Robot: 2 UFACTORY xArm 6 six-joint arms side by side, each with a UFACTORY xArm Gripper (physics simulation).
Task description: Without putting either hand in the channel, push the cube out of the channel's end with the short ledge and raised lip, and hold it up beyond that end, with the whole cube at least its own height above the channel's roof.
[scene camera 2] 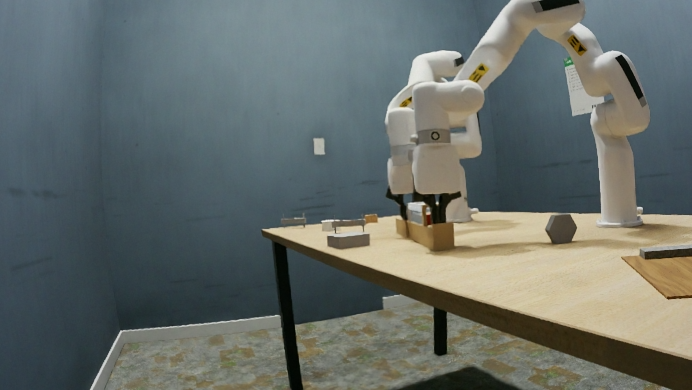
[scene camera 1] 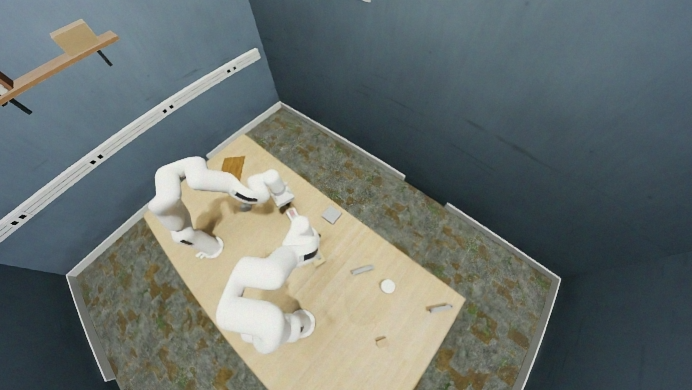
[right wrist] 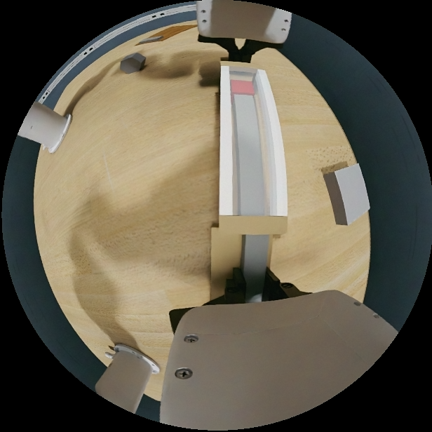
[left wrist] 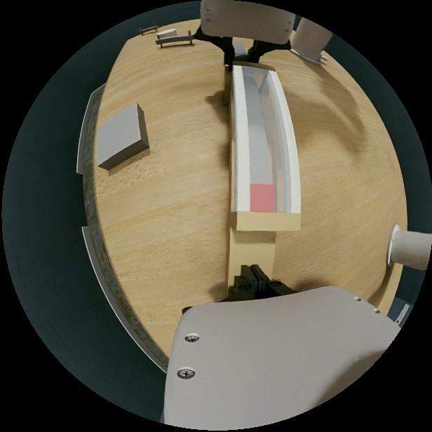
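The red cube (scene camera 1: 293,213) (scene camera 2: 428,216) (left wrist: 262,197) (right wrist: 243,87) lies inside the channel (scene camera 2: 417,232) (left wrist: 242,150) (right wrist: 225,150), under its clear roof, near the left gripper's end. The grey bar (left wrist: 257,135) (right wrist: 255,255) runs along the channel to the cube. My left gripper (scene camera 2: 438,217) (left wrist: 247,277) (right wrist: 237,68) is shut and empty, low over the ledge (left wrist: 252,250) beyond the roof's end; the raised lip is hidden by it in the left wrist view. My right gripper (left wrist: 239,67) (right wrist: 248,279) is shut on the grey bar outside the opposite end.
A grey block (scene camera 1: 331,214) (scene camera 2: 348,240) (left wrist: 122,135) (right wrist: 352,195) lies beside the channel. A grey hexagonal piece (scene camera 2: 561,228) (right wrist: 133,63) stands near the left arm. A brown board (scene camera 1: 233,166) (scene camera 2: 660,275), a white disc (scene camera 1: 387,286) and a handle-like bar (scene camera 1: 362,270) are on the table.
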